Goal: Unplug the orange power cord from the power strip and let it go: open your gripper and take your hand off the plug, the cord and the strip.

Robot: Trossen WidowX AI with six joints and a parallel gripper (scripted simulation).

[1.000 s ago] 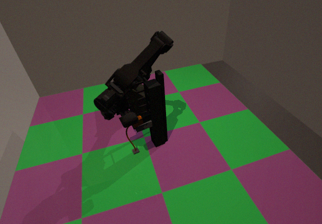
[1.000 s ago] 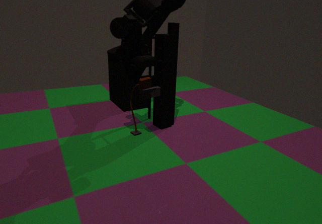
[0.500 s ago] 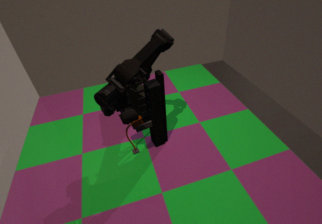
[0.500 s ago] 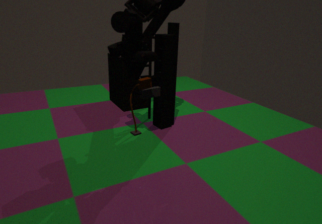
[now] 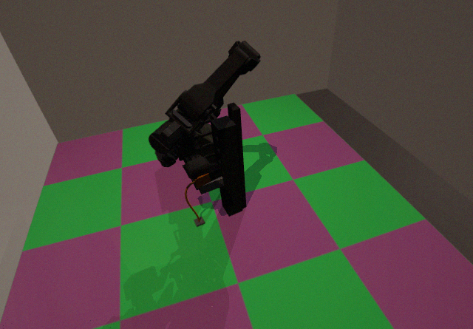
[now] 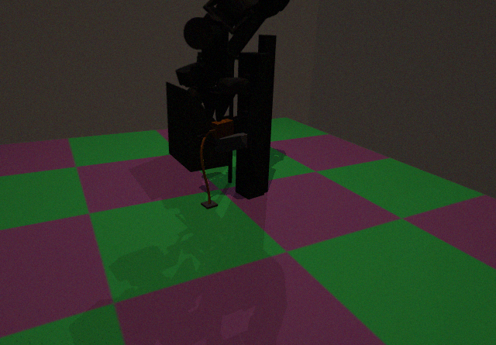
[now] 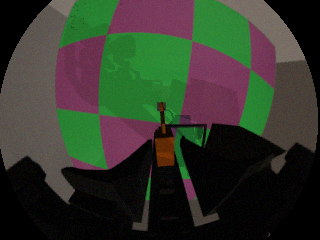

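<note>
Now: gripper tip 1 cm past the orange plug, 4 cm to the right of it and 1 cm above it.
</note>
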